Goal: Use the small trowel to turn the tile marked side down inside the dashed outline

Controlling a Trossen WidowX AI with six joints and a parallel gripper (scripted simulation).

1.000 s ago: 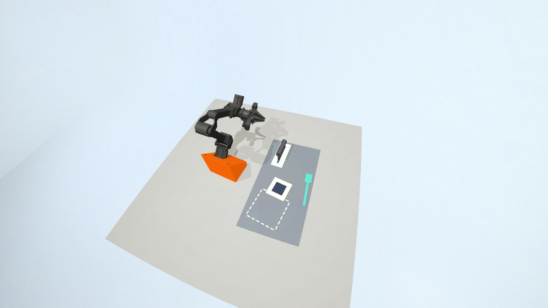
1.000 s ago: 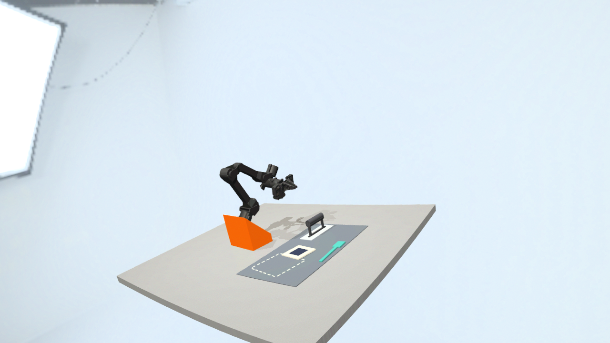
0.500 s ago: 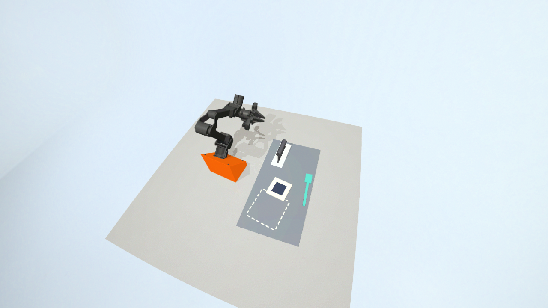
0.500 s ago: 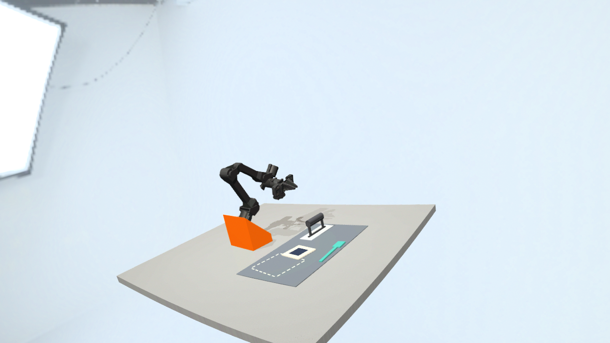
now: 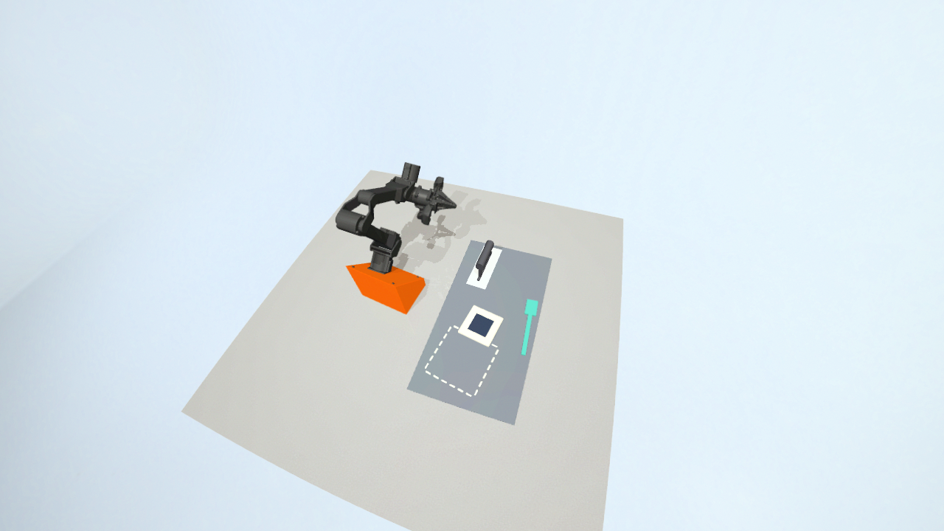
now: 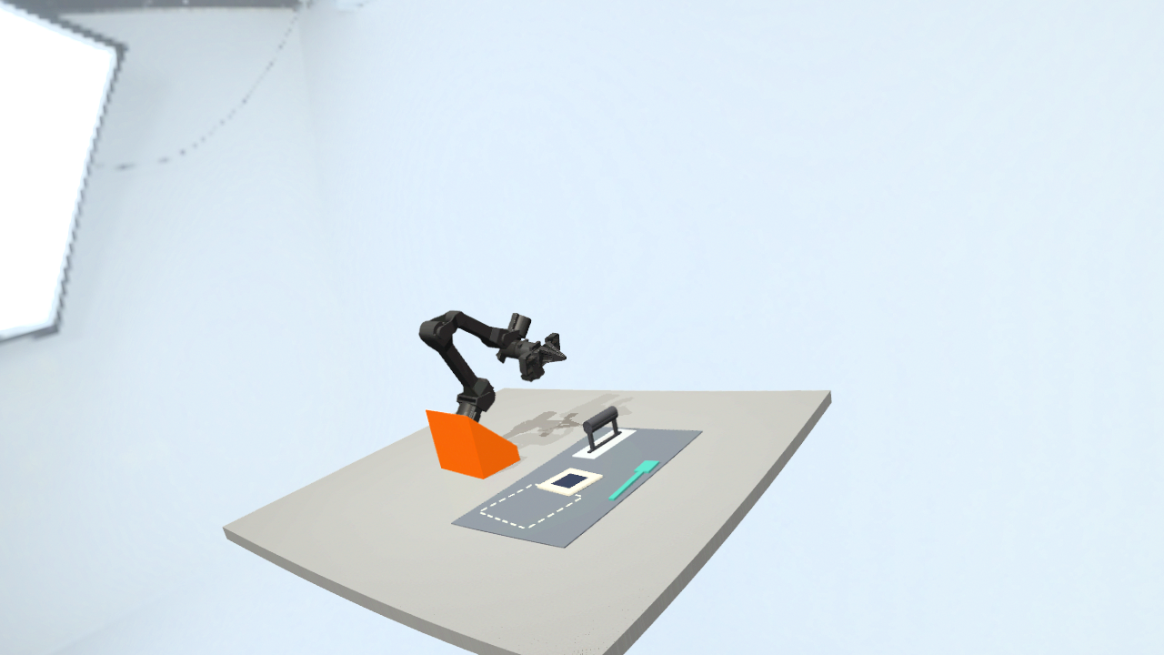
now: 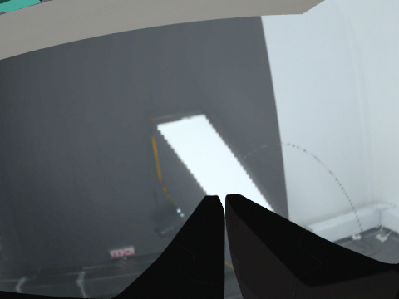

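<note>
Now: the white-bladed tool 120 mm ahead of my gripper tip, 40 mm to the right of it and 190 mm below it. Round my gripper tip: tile 180 mm ahead, 310 mm to the right, 230 mm below; grey mat 190 mm ahead, 260 mm to the right, 250 mm below; teal trowel 330 mm ahead, 240 mm to the right, 230 mm below.
</note>
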